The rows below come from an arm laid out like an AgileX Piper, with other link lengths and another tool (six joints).
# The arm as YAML. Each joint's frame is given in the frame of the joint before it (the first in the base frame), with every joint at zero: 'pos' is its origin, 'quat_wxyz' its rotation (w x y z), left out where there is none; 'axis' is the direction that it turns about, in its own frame. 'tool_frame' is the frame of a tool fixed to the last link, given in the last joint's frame.
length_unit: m
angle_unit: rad
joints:
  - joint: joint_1
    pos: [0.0, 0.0, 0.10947]
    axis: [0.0, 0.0, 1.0]
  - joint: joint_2
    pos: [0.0, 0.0, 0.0]
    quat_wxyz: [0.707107, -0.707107, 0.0, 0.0]
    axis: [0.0, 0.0, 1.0]
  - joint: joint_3
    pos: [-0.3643, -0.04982, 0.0]
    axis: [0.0, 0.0, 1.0]
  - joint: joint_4
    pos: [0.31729, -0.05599, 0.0]
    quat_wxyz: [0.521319, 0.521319, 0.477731, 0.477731]
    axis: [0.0, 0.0, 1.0]
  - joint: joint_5
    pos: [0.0, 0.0, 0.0]
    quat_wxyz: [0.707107, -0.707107, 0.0, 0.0]
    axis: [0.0, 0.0, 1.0]
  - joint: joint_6
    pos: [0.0, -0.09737, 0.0]
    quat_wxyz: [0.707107, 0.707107, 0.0, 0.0]
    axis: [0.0, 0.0, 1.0]
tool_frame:
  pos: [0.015, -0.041, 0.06]
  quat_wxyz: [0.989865, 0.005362, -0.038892, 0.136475]
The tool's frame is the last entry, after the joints.
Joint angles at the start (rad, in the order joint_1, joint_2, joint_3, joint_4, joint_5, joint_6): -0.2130, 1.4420, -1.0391, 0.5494, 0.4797, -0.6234
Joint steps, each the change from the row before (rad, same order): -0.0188, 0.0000, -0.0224, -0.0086, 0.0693, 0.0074; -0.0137, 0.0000, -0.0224, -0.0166, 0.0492, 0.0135; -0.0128, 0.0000, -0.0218, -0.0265, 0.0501, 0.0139; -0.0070, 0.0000, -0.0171, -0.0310, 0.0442, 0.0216; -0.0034, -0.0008, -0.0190, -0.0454, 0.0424, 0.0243; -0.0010, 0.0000, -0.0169, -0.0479, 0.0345, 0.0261; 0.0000, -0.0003, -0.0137, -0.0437, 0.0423, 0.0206; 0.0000, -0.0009, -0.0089, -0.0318, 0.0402, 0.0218; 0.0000, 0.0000, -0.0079, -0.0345, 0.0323, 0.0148; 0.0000, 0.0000, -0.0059, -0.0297, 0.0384, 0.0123; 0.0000, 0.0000, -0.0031, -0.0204, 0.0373, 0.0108; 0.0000, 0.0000, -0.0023, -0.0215, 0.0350, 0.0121
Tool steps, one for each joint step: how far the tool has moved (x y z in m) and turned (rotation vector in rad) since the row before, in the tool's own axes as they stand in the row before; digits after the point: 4 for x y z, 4 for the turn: -0.0007, -0.0024, -0.0048, -0.0089, 0.0400, 0.0074; -0.0028, -0.0021, -0.0049, -0.0009, 0.0242, 0.0028; -0.0022, -0.0029, -0.0054, 0.0046, 0.0281, -0.0053; -0.0002, -0.0020, -0.0045, 0.0080, 0.0297, -0.0032; -0.0009, -0.0023, -0.0055, 0.0166, 0.0291, -0.0144; -0.0008, -0.0027, -0.0049, 0.0218, 0.0251, -0.0143; 0.0016, -0.0023, -0.0045, 0.0191, 0.0347, -0.0151; 0.0033, -0.0017, -0.0037, 0.0143, 0.0347, -0.0030; 0.0024, -0.0027, -0.0032, 0.0189, 0.0290, -0.0107; 0.0040, -0.0023, -0.0028, 0.0156, 0.0362, -0.0085; 0.0050, -0.0015, -0.0019, 0.0100, 0.0365, -0.0026; 0.0050, -0.0018, -0.0018, 0.0122, 0.0351, -0.0013
